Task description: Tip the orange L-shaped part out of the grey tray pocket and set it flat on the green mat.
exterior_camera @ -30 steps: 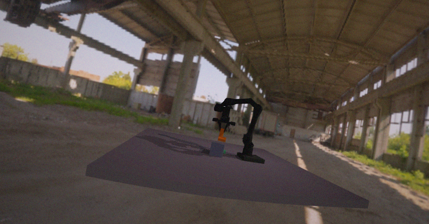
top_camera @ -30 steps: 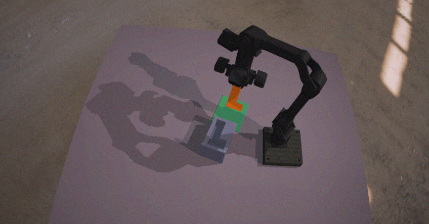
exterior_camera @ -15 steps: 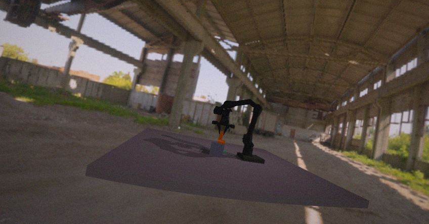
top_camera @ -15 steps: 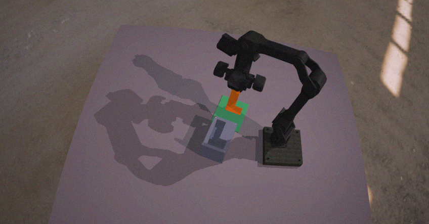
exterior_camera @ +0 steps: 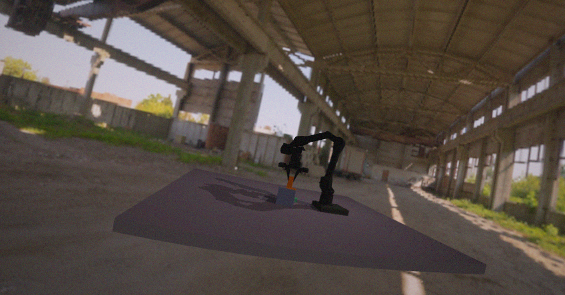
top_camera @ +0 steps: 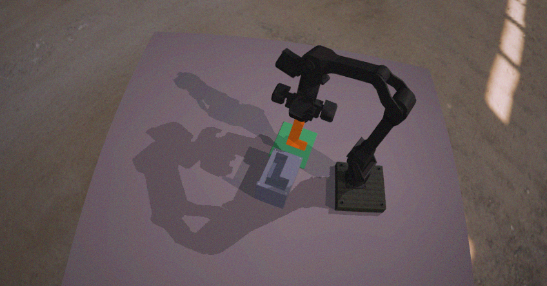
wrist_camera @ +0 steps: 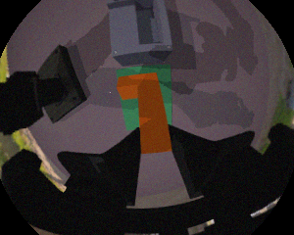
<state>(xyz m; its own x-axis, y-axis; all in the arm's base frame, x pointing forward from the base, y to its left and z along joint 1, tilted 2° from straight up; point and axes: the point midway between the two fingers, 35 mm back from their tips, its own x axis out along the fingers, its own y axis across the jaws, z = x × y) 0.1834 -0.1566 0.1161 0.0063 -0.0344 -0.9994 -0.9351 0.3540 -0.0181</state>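
Right now the green mat is 120 mm below my gripper tip, 20 mm to the left of it and 10 mm ahead of it. From my gripper tip the other things lie so: orange L-shaped part (30 mm to the left, 30 mm below).
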